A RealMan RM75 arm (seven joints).
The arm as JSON. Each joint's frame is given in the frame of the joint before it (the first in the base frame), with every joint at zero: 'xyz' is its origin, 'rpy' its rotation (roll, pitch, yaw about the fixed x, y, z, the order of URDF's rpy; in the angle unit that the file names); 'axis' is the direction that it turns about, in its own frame. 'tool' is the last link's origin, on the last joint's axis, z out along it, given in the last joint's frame.
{
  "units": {
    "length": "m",
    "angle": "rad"
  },
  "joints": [
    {
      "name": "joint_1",
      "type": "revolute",
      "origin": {
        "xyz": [
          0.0,
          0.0,
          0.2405
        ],
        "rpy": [
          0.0,
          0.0,
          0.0
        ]
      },
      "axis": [
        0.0,
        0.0,
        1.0
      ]
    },
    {
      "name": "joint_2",
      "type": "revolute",
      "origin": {
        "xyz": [
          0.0,
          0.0,
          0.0
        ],
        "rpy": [
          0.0,
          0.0,
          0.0
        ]
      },
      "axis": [
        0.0,
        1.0,
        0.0
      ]
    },
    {
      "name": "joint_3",
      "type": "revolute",
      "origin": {
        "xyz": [
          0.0,
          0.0,
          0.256
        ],
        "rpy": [
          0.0,
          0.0,
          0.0
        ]
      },
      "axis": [
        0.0,
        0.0,
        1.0
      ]
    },
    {
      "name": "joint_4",
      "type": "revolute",
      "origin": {
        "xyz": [
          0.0,
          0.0,
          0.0
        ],
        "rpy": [
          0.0,
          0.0,
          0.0
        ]
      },
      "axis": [
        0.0,
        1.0,
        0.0
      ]
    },
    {
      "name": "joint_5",
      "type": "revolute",
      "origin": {
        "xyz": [
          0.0,
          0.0,
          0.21
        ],
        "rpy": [
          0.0,
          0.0,
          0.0
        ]
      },
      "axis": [
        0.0,
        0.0,
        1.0
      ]
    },
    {
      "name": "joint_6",
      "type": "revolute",
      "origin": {
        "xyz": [
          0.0,
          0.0,
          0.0
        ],
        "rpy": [
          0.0,
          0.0,
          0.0
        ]
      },
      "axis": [
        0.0,
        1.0,
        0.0
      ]
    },
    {
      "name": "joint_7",
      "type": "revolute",
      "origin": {
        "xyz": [
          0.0,
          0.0,
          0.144
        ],
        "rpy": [
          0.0,
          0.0,
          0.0
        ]
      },
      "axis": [
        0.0,
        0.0,
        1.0
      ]
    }
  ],
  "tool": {
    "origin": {
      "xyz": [
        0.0,
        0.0,
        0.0
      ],
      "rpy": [
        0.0,
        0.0,
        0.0
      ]
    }
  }
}
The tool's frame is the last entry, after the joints.
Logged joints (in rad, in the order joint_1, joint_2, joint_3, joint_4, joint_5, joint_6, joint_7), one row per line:
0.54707 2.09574 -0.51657 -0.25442 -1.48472 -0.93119 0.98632
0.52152 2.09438 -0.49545 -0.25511 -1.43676 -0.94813 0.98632
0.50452 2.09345 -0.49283 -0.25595 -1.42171 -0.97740 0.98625
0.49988 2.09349 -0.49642 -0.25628 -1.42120 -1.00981 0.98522
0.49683 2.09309 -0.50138 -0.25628 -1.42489 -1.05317 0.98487
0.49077 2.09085 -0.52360 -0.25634 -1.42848 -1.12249 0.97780
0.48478 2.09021 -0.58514 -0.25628 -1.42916 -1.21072 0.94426
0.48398 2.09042 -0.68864 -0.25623 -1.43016 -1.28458 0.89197
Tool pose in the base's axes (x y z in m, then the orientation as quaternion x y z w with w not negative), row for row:
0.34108 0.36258 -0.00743 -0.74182 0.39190 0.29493 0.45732
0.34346 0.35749 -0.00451 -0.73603 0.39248 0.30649 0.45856
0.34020 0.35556 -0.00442 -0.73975 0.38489 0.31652 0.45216
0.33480 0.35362 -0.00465 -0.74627 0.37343 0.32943 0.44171
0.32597 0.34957 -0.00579 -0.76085 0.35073 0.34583 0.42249
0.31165 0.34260 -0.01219 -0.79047 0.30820 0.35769 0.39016
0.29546 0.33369 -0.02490 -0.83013 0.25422 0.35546 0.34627
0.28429 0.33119 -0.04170 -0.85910 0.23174 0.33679 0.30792
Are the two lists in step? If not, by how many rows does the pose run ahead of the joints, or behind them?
The pose runs 1 row ahead of the joints: the pose in row i belongs to the joints in row i + 1.
